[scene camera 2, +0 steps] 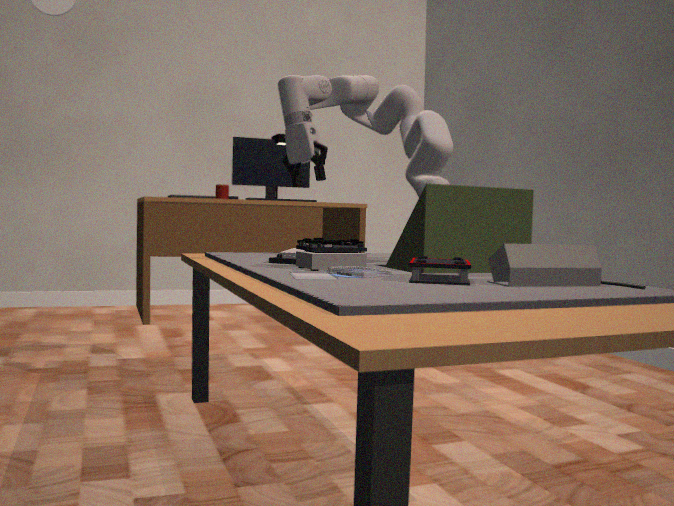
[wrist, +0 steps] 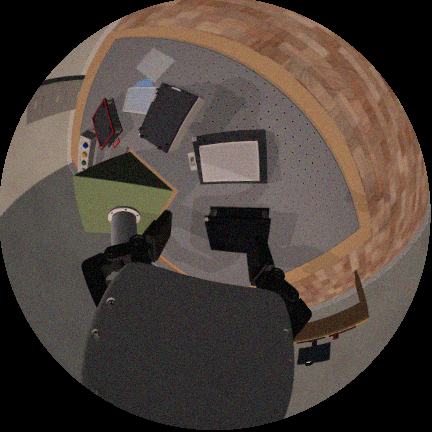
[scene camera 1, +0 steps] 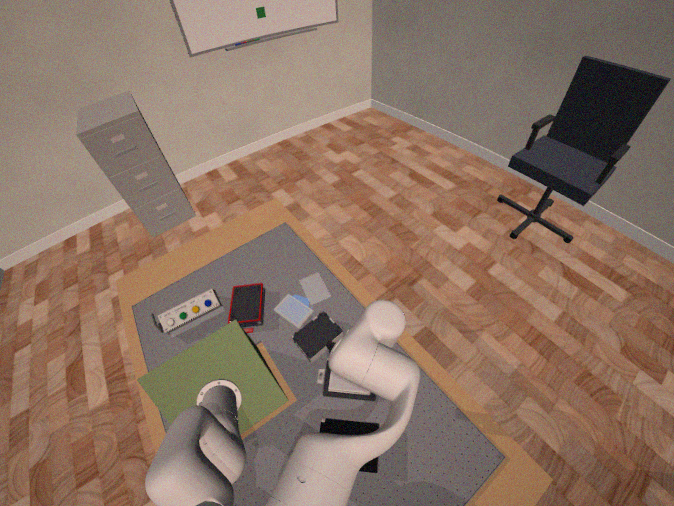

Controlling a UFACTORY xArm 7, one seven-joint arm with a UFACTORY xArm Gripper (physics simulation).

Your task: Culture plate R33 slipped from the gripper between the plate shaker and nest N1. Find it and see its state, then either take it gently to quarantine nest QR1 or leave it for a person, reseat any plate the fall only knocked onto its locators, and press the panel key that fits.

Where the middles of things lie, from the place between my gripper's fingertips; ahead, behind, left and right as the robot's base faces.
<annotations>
I see my gripper 19 cm above the white-topped plate (wrist: pixel 238 160), 4 cm to the right of it and 1 cm short of it. Round my hand: clear well plate (scene camera 1: pixel 291 309): 37 cm to the left, 21 cm below, 1 cm behind; then clear lid (wrist: pixel 153 63): 40 cm to the left, 21 cm below, 11 cm ahead; then station N2 (wrist: pixel 248 134): 20 cm below, 4 cm to the left, 2 cm ahead.
</annotations>
